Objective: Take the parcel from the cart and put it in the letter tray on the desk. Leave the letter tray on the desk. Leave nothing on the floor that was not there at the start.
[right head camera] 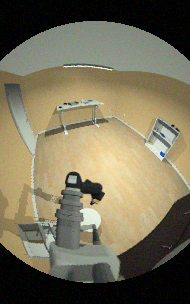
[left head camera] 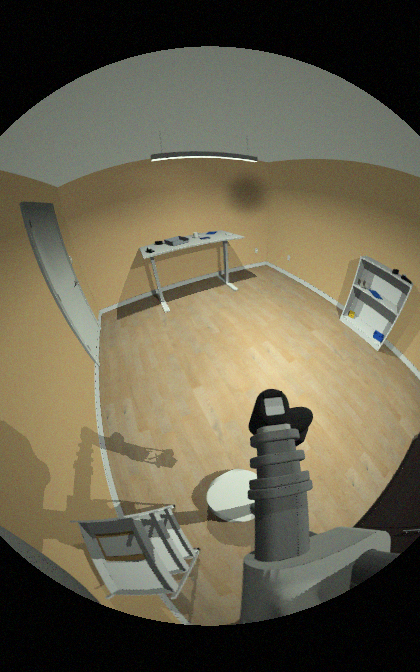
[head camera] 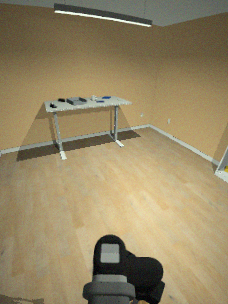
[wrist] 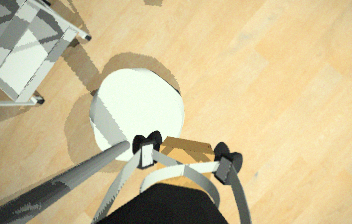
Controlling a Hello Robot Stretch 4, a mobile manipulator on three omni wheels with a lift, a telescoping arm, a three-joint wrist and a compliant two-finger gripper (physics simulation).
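Where they show: gripper, fingertip midpoint: (right head camera: 94, 199) (wrist: 187, 149); robot's base, link origin: (right head camera: 87, 219) (wrist: 143, 114).
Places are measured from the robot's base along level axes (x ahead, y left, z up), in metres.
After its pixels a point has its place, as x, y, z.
The parcel (wrist: 186, 145) @[0.229, -0.078, 0.867] (right head camera: 94, 201) @[0.197, -0.088, 0.887] is a small tan box. My gripper (wrist: 187, 149) @[0.225, -0.087, 0.837] is shut on it, with one dark fingertip pad at each side, above the floor. In the head camera view the arm's wrist hides most of the gripper. The grey letter tray (head camera: 76, 101) @[2.918, 0.714, 0.925] (left head camera: 176, 241) lies on the white desk (head camera: 120, 102) @[2.916, -0.119, 0.922] (left head camera: 217, 238) against the far wall, well away from the gripper. The white cart (left head camera: 137, 575) (wrist: 50, 60) @[-0.274, 0.382, 0.142] stands at the lower left. A brown rectangular outline (left head camera: 120, 557) shows in its top.
Small dark, white and blue things lie around the tray on the desk. My white round base (left head camera: 227, 495) (wrist: 135, 100) @[0.035, 0.057, 0.187] is below the arm. A white shelf unit (left head camera: 351, 287) stands at the right wall, a dark cabinet (left head camera: 395, 495) at the lower right, and a grey door (left head camera: 55, 260) at the left.
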